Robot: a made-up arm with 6 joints.
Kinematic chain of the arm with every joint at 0, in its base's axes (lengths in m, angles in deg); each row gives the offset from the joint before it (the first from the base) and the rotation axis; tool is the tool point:
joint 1: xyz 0 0 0.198 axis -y
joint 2: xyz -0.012 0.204 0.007 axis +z
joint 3: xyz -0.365 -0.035 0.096 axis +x
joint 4: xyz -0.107 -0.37 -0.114 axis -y
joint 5: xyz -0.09 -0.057 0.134 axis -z
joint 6: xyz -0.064 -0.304 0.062 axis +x
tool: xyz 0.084 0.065 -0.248
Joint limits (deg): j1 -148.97..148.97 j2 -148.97..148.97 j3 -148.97..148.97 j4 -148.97..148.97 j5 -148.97..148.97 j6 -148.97..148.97
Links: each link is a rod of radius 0.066 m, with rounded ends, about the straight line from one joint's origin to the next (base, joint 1, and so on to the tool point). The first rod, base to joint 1, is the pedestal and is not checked.
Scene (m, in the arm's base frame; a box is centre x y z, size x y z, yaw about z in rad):
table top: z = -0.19
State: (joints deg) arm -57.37 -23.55 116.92 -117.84 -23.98 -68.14
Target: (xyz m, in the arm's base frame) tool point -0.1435 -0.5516 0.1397
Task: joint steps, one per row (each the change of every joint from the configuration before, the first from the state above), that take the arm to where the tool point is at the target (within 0.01 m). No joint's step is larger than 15 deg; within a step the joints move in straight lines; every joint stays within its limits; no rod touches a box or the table.
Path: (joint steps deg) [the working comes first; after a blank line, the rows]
Joints at the target: -55.25 7.86 42.31 -125.07 60.75 -70.42
Straight joint move there: clear.

1: 0.35 5.23 -12.43 -1.21 14.12 -0.38
2: 0.36 5.24 -12.44 -1.20 14.12 -0.38
3: 0.35 5.23 -12.43 -1.21 14.13 -0.38
4: 0.35 5.24 -12.44 -1.20 14.12 -0.38
5: 0.36 5.23 -12.43 -1.21 14.12 -0.38
6: 0.35 5.24 -12.44 -1.20 14.12 -0.38

